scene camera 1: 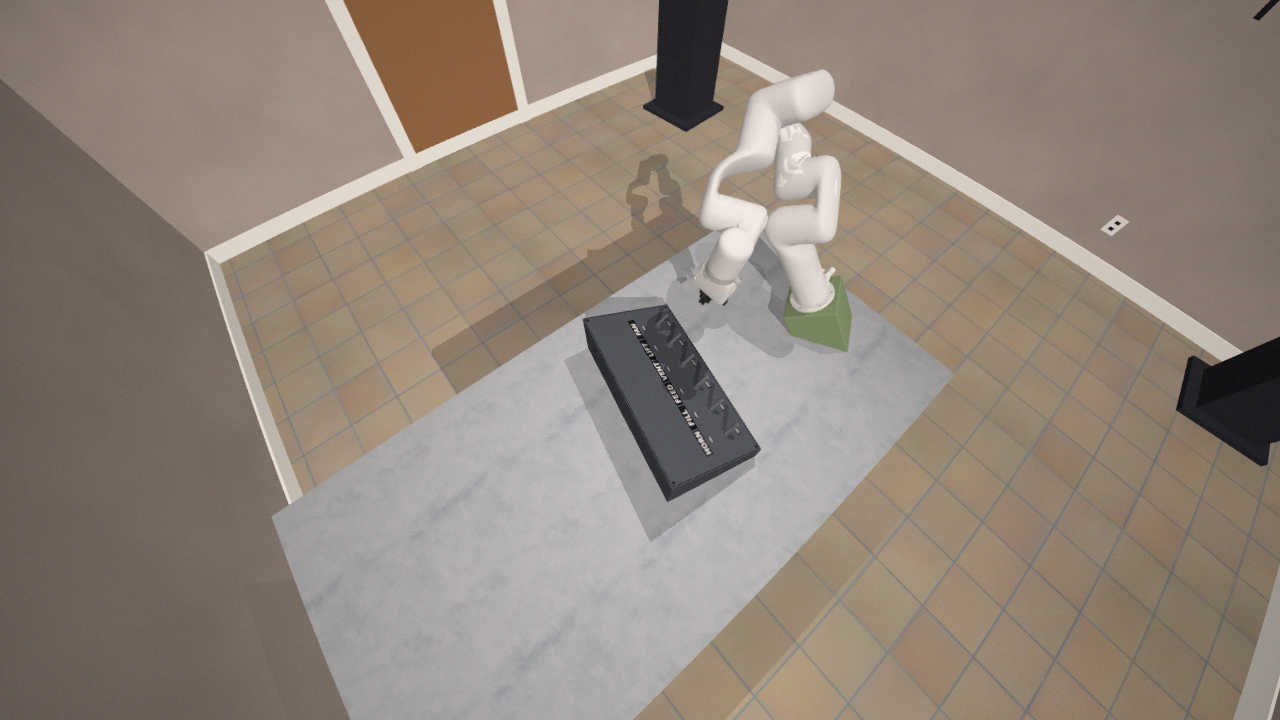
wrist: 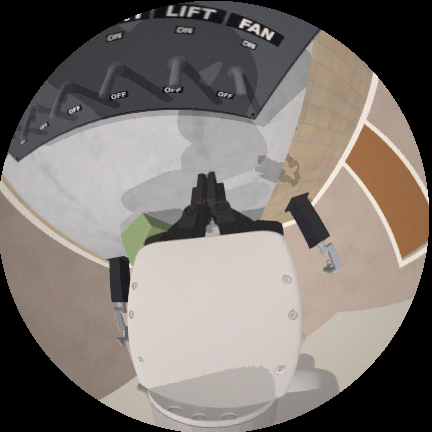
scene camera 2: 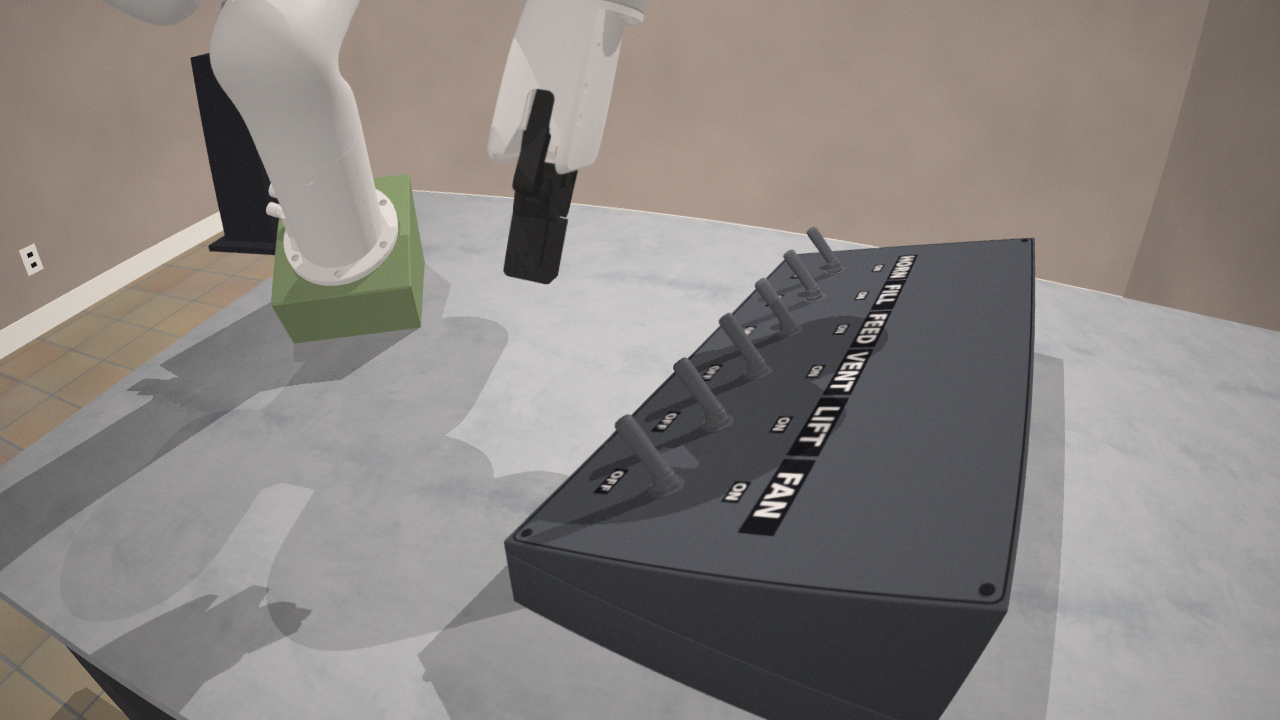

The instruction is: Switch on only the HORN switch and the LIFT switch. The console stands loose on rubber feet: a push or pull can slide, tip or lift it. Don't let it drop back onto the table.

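Pixels of known places: gripper, fingertip midpoint: (scene camera 1: 704, 300) (wrist: 208, 183) (scene camera 2: 529, 277); arm's base, origin of the base link: (scene camera 1: 812, 296) (scene camera 2: 341, 235).
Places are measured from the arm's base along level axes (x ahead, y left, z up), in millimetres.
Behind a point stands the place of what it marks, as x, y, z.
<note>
The dark grey console (scene camera 1: 617, 385) {615, -183, 38} (scene camera 2: 948, 429) {544, -245, 25} (wrist: 145, 50) {435, -166, -21} stands on the table with its sloped panel up; no tilt or lift shows. The HORN switch (scene camera 2: 823, 250) {486, 77, -6} is at its far end in scene camera 2, and its lever leans to the OFF side. The LIFT switch (scene camera 2: 701, 394) {395, -195, -5} (wrist: 175, 73) {391, -189, 4} is second from the near end, and its lever also leans to OFF. My gripper (scene camera 1: 704, 298) {282, -191, 63} (scene camera 2: 533, 274) {282, -191, 63} (wrist: 208, 183) {282, -191, 63} is shut and empty. It hangs above the table on the robot-base side of the console, apart from the levers. The HORN lever is hard to make out in the wrist view.
The FAN switch (scene camera 2: 648, 454) {372, -263, -4} (wrist: 239, 81) {371, -256, 1}, VENT switch (scene camera 2: 744, 345) {418, -127, -5} (wrist: 110, 80) {414, -126, 0}, FEED switch (scene camera 2: 776, 307) {440, -59, -6} and FILL switch (scene camera 2: 804, 274) {465, 9, -4} all lean to OFF. The green base block (scene camera 1: 819, 322) {53, 65, -14} (scene camera 2: 349, 313) {21, -38, -71} (wrist: 139, 237) {68, 31, -30} stands on the table (scene camera 1: 465, 555) {1135, -172, -112} behind the gripper.
</note>
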